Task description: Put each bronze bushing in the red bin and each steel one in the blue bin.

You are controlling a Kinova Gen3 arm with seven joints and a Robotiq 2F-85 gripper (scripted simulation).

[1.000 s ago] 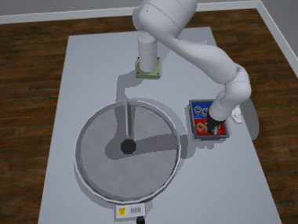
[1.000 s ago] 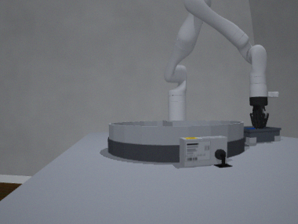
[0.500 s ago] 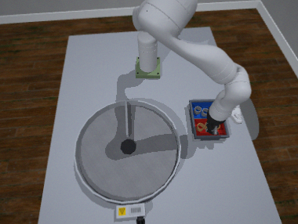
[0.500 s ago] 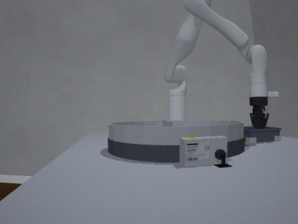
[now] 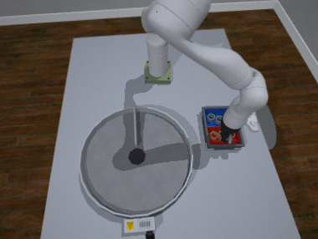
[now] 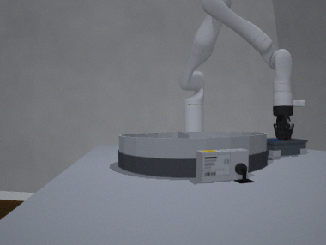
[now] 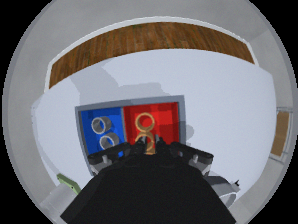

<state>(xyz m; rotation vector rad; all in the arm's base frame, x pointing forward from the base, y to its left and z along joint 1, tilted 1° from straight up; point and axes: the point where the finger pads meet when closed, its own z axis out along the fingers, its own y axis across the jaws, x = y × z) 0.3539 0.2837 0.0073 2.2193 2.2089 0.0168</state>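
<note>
Now: hand 4 cm past the bin and 1 cm above it. From my hand the other things lie so: round grey turntable (35 cm to the right, 11 cm ahead, 2 cm above).
</note>
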